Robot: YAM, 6 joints.
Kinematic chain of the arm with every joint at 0, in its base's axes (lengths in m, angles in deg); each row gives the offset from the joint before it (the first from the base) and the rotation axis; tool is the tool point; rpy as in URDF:
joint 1: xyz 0 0 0.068 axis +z
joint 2: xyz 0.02 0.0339 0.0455 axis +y
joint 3: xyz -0.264 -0.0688 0 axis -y
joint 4: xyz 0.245 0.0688 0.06 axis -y
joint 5: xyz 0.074 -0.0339 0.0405 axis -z
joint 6: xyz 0.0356 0 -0.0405 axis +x
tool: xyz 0 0 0 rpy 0 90 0
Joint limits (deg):
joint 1: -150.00..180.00
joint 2: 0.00..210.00
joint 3: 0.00..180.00
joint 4: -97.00..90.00
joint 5: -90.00..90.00
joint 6: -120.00..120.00
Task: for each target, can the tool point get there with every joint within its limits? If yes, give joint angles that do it. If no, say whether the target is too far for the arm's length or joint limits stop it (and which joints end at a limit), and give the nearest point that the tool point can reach.
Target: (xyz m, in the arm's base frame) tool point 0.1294 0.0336 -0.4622
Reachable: no: joint limits stop it (at a limit: joint 2) | nearest point 0.1528 0.0397 -0.3688 | short by 0.097 m
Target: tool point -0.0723 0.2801 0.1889
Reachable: yes | joints 108.53 84.24 44.73 -9.35 35.09 -26.45
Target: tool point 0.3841 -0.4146 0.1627
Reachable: yes | joints -45.29 149.60 106.67 64.60 31.63 45.35
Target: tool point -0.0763 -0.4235 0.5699
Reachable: yes | joints -99.73 119.23 141.79 21.85 5.81 -63.65
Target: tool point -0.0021 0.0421 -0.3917
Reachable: no: joint limits stop it (at a limit: joint 2) | nearest point -0.0037 0.0734 -0.3351 | short by 0.065 m
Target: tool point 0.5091 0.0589 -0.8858
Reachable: no: too far | nearest point 0.3516 0.0407 -0.3647 | short by 0.545 m
